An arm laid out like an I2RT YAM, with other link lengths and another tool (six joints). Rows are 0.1 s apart.
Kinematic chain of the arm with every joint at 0, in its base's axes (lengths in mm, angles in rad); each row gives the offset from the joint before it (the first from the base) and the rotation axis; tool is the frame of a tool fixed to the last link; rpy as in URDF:
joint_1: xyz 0 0 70.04 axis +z
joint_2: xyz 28 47.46 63.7 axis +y
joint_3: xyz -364.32 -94.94 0 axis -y
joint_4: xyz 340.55 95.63 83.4 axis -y
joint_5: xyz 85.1 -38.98 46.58 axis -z
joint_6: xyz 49.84 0 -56.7 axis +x
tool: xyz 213 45 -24 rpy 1.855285 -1.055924 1.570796
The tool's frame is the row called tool.
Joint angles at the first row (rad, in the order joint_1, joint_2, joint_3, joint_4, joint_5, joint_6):
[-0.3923 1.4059 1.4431 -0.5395 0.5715 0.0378]
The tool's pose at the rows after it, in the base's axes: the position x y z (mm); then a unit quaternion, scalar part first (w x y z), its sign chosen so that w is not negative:
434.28 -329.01 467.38 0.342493 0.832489 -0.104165 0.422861
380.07 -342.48 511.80 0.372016 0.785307 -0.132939 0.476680
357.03 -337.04 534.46 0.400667 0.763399 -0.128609 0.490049
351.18 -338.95 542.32 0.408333 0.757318 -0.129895 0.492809
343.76 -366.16 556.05 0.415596 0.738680 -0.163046 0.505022
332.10 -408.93 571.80 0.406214 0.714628 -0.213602 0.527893
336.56 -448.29 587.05 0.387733 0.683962 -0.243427 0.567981
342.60 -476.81 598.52 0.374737 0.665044 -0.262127 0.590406
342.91 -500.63 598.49 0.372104 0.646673 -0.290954 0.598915
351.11 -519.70 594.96 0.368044 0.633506 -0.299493 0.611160
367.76 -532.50 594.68 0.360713 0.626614 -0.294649 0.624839
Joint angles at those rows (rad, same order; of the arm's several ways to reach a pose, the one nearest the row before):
[-0.4848 1.2149 1.3334 -0.4233 0.5484 0.0375]
[-0.5888 1.0738 1.2429 -0.3163 0.4888 0.0388]
[-0.5982 1.0049 1.2017 -0.2587 0.4999 -0.0054]
[-0.6085 0.9963 1.2022 -0.2468 0.4989 -0.0145]
[-0.6688 1.0305 1.2244 -0.2081 0.4898 0.0302]
[-0.7795 1.0946 1.2814 -0.1962 0.4321 0.1372]
[-0.8648 1.1699 1.3192 -0.1288 0.3510 0.2459]
[-0.9066 1.2381 1.3705 -0.0988 0.3136 0.3158]
[-0.9188 1.2876 1.3941 -0.0728 0.3418 0.3741]
[-0.9288 1.3315 1.3948 -0.0152 0.3378 0.4075]
[-0.9281 1.3774 1.4074 0.0364 0.3184 0.4249]

